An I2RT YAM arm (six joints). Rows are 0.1 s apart.
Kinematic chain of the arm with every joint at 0, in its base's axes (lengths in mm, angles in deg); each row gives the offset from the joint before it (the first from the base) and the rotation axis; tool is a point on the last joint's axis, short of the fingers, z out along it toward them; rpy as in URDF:
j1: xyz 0 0 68 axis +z
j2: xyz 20 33.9 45.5 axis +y
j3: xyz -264 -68.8 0 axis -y
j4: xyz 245 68.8 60 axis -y
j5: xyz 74 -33.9 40.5 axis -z
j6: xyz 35.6 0 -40.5 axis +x
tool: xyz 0 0 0 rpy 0 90 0
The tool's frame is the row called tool.
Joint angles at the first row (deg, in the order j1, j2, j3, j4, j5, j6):
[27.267 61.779 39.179 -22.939 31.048 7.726]
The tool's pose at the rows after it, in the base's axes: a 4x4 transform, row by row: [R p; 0 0 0 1], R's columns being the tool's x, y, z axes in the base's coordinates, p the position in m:
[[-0.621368 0.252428 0.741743 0.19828], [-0.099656 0.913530 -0.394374 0.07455], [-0.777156 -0.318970 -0.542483 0.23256], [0 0 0 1]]
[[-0.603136 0.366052 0.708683 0.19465], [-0.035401 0.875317 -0.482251 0.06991], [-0.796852 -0.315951 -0.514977 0.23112], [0 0 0 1]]
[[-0.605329 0.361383 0.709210 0.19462], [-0.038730 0.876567 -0.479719 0.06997], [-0.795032 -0.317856 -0.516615 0.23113], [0 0 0 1]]
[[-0.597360 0.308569 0.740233 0.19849], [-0.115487 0.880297 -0.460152 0.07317], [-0.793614 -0.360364 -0.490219 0.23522], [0 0 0 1]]
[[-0.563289 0.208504 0.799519 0.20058], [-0.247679 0.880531 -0.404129 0.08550], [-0.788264 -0.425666 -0.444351 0.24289], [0 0 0 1]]
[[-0.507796 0.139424 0.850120 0.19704], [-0.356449 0.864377 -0.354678 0.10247], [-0.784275 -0.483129 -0.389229 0.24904], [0 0 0 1]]
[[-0.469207 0.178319 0.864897 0.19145], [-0.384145 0.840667 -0.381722 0.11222], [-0.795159 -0.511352 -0.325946 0.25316], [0 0 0 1]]
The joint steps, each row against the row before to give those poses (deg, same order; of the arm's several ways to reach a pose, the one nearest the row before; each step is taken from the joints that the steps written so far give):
[0.001 -0.001 0.000 -3.040 12.612 8.002]
[-0.066 0.002 -0.001 -2.905 5.180 6.054]
[-0.001 -0.024 0.000 0.000 -0.176 -0.264]
[0.284 0.000 0.022 3.628 -0.087 -6.339]
[2.643 -0.065 0.196 5.270 0.086 -9.224]
[4.483 0.021 0.001 4.302 2.122 -6.403]
[3.453 0.002 0.001 1.816 5.704 -0.918]

